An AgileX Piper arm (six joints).
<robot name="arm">
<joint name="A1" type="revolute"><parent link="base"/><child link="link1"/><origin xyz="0 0 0.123" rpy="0 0 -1.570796"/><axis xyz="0 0 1"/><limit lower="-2.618" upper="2.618"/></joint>
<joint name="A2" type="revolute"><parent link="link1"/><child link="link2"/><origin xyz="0 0 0" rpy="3.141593 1.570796 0"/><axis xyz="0 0 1"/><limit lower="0" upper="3.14"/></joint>
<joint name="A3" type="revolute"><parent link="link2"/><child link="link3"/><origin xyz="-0.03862 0.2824 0" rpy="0 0 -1.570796"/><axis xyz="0 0 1"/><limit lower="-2.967" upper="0"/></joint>
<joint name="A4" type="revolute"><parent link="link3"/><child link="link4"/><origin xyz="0.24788 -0.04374 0" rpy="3.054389 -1.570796 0"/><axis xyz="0 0 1"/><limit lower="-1.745" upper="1.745"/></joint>
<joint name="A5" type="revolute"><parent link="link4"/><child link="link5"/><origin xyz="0 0 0" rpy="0 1.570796 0"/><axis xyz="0 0 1"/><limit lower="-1.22" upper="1.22"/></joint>
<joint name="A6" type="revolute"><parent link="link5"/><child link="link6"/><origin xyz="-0.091 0 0" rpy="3.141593 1.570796 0"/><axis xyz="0 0 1"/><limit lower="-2.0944" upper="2.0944"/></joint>
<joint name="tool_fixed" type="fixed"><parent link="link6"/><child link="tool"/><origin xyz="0 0 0" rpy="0 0 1.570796"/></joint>
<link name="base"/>
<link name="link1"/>
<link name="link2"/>
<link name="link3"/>
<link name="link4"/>
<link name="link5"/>
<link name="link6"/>
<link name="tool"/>
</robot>
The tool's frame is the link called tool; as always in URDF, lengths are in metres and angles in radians.
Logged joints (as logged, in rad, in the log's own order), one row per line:
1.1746, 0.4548, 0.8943, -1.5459, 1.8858, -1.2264
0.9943, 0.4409, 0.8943, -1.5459, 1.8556, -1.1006
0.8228, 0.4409, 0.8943, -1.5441, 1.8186, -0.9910
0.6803, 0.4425, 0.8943, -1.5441, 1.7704, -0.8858
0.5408, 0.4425, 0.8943, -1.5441, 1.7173, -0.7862
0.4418, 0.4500, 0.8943, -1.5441, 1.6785, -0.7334
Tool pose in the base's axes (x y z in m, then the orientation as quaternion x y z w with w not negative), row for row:
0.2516, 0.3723, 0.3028, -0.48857, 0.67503, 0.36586, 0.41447
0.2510, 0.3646, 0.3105, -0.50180, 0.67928, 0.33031, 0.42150
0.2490, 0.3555, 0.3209, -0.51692, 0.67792, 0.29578, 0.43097
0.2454, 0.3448, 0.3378, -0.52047, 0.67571, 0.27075, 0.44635
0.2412, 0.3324, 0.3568, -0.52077, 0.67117, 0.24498, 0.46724
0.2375, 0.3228, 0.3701, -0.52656, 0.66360, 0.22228, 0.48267
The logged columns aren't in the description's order. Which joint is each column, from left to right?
Columns, left to right: A4, A5, A1, A3, A2, A6.
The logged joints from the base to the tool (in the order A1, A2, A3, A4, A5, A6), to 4 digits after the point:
0.8943, 1.8858, -1.5459, 1.1746, 0.4548, -1.2264
0.8943, 1.8556, -1.5459, 0.9943, 0.4409, -1.1006
0.8943, 1.8186, -1.5441, 0.8228, 0.4409, -0.9910
0.8943, 1.7704, -1.5441, 0.6803, 0.4425, -0.8858
0.8943, 1.7173, -1.5441, 0.5408, 0.4425, -0.7862
0.8943, 1.6785, -1.5441, 0.4418, 0.4500, -0.7334

